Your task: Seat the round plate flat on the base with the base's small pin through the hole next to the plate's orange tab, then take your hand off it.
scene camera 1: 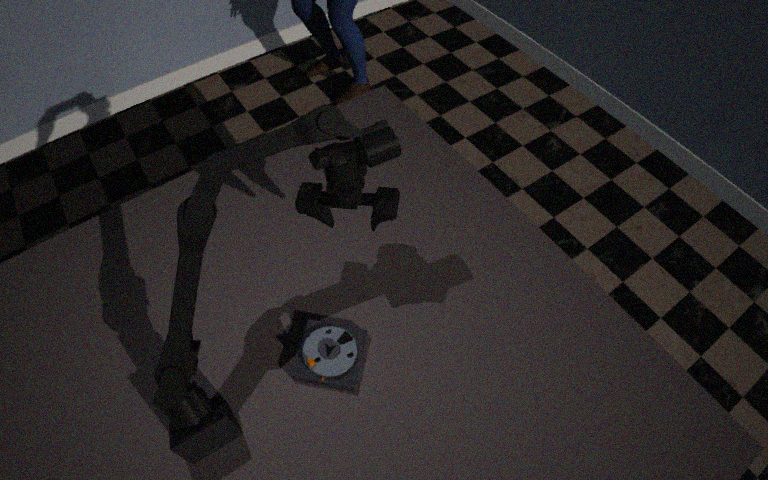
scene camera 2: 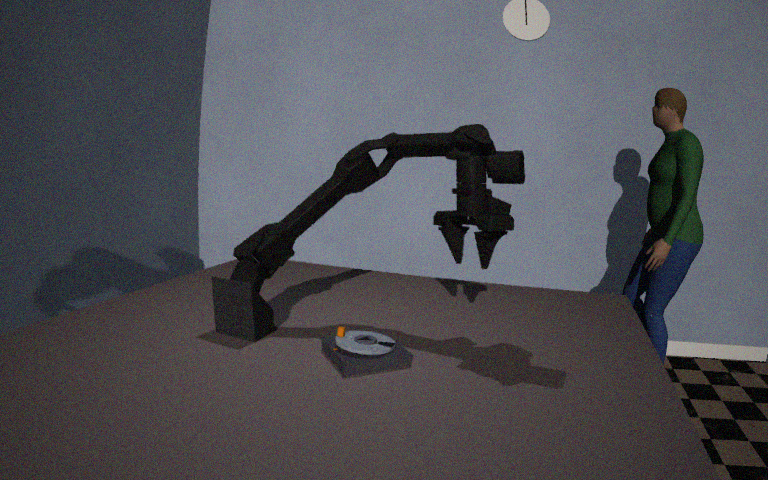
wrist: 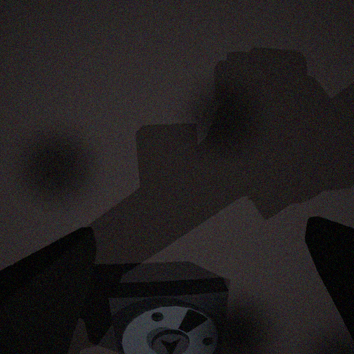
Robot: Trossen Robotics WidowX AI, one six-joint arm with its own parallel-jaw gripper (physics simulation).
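Seen in the pictures: gripper, between the fingertips: (scene camera 1: 353, 227) (scene camera 2: 471, 266); arm's base, origin of its link: (scene camera 1: 195, 421) (scene camera 2: 240, 292).
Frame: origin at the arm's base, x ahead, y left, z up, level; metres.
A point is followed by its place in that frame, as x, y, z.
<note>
The round pale plate (scene camera 1: 334, 368) @[0.261, -0.010, -0.049] (scene camera 2: 368, 349) @[0.295, -0.008, -0.050] (wrist: 135, 332) lies on top of the dark base (scene camera 1: 348, 384) @[0.272, -0.047, -0.062] (scene camera 2: 351, 366) @[0.285, -0.049, -0.069] (wrist: 165, 270) and looks about level. Its orange tab (scene camera 1: 310, 362) @[0.225, 0.016, -0.032] (scene camera 2: 340, 331) @[0.227, 0.015, -0.038] stands up at the edge on the arm's side. A small dark hole (scene camera 1: 317, 360) @[0.238, 0.016, -0.048] shows beside the tab; whether the pin is through it is too small to tell. A small orange mark (scene camera 1: 323, 378) @[0.235, -0.014, -0.061] (scene camera 2: 335, 349) @[0.234, -0.015, -0.062] is on the base near the tab. My gripper (scene camera 1: 353, 227) @[0.410, 0.187, 0.072] (scene camera 2: 471, 264) @[0.410, 0.187, 0.072] (wrist: 202, 234) is open and empty, high above the table, apart from plate and base.
The arm's mount (scene camera 1: 209, 438) @[0.010, -0.035, -0.012] (scene camera 2: 233, 308) @[0.009, -0.036, -0.024] stands on the table (scene camera 1: 481, 367) @[0.521, -0.139, -0.086] (scene camera 2: 226, 418) @[0.212, -0.283, -0.086], near the base. The arm's shadow falls across the table and part of the base. A person (scene camera 1: 348, 39) (scene camera 2: 676, 181) stands past the table's far edge.
</note>
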